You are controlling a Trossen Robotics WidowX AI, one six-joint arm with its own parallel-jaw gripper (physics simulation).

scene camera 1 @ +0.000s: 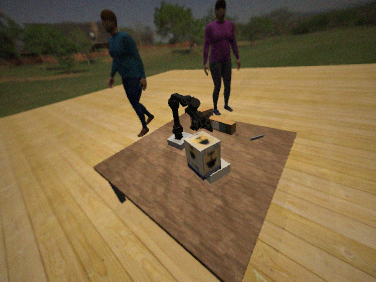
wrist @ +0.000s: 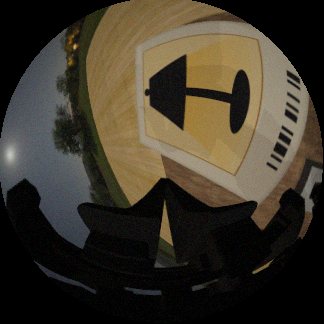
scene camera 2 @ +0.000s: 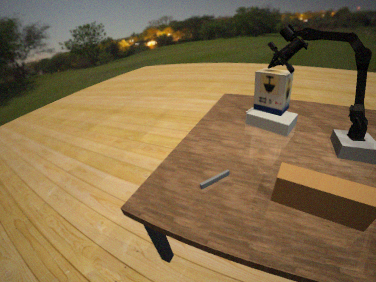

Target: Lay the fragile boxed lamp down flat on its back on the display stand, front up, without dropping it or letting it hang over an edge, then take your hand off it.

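Pixels of known places: gripper, fingertip midpoint: [scene camera 1: 212, 131] [wrist: 164, 181] [scene camera 2: 268, 68]; arm's base, origin of the base link: [scene camera 1: 178, 137] [scene camera 2: 355, 137].
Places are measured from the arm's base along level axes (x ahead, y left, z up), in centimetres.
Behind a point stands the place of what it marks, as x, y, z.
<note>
The boxed lamp [scene camera 1: 203, 155] {43.9, -37.6, 19.1} [scene camera 2: 271, 92] {40.7, -21.3, 12.7} [wrist: 212, 95] {37.8, -28.1, 23.0} is a white carton with yellow panels, black lamp pictures and a blue bottom band. It stands upright on the pale grey display stand [scene camera 1: 219, 173] {49.7, -28.2, -1.6} [scene camera 2: 270, 122] {40.9, -12.0, -1.1}. In the scene camera 1 view it hides much of the stand, and its bottom appears to reach past the stand's left side. The black gripper [scene camera 1: 210, 129] {43.4, -21.9, 25.8} [scene camera 2: 270, 66] {43.4, -21.9, 25.8} [wrist: 165, 181] {43.4, -21.9, 25.8} is shut and empty, angled down at the carton's top. Its tips are very close to the top face; whether they touch it I cannot tell.
A long brown box [scene camera 1: 223, 124] {32.8, 31.5, 2.6} [scene camera 2: 320, 195] {30.8, 40.4, 2.5} and a small grey bar [scene camera 1: 257, 137] {64.6, 29.5, -5.2} [scene camera 2: 215, 179] {63.9, 30.5, -5.0} lie on the wooden table [scene camera 1: 150, 165] {-6.2, -36.1, -6.6} [scene camera 2: 190, 230] {67.4, 52.0, -6.6}. The arm's pale base [scene camera 1: 177, 141] {1.9, -5.7, -0.5} [scene camera 2: 352, 146] {5.7, 8.4, 0.2} stands on the table too. Two people stand beyond the table.
</note>
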